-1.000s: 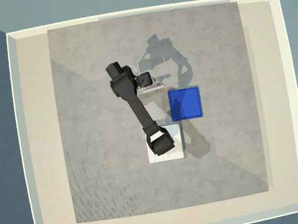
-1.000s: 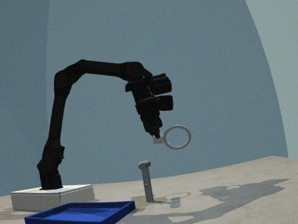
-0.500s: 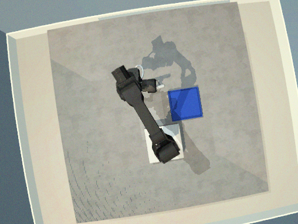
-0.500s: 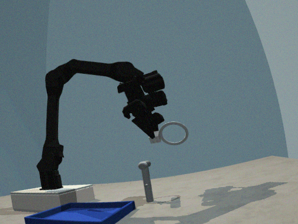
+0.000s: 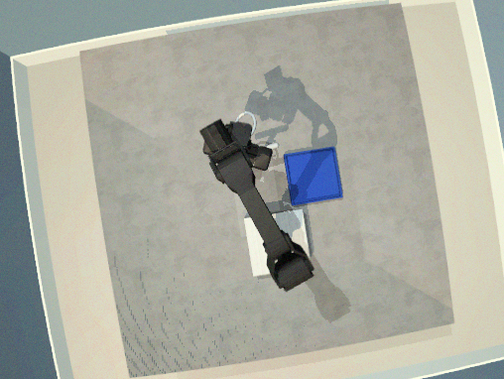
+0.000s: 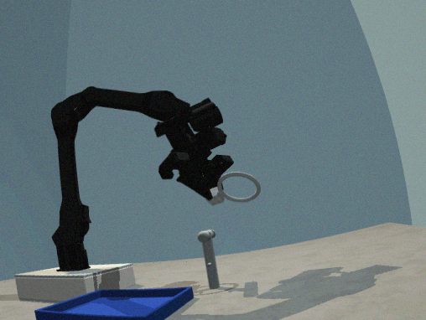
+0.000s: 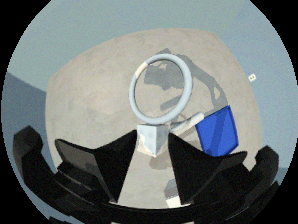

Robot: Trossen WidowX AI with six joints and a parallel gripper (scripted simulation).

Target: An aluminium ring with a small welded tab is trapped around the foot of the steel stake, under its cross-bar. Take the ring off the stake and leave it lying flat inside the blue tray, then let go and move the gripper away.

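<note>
Now: gripper tip 4 cm short of the aluminium ring, 2 cm to the left of it and 1 cm below it. From my gripper tip the other things lie so: blue tray (17 cm behind, 22 cm to the right, 17 cm below).
</note>
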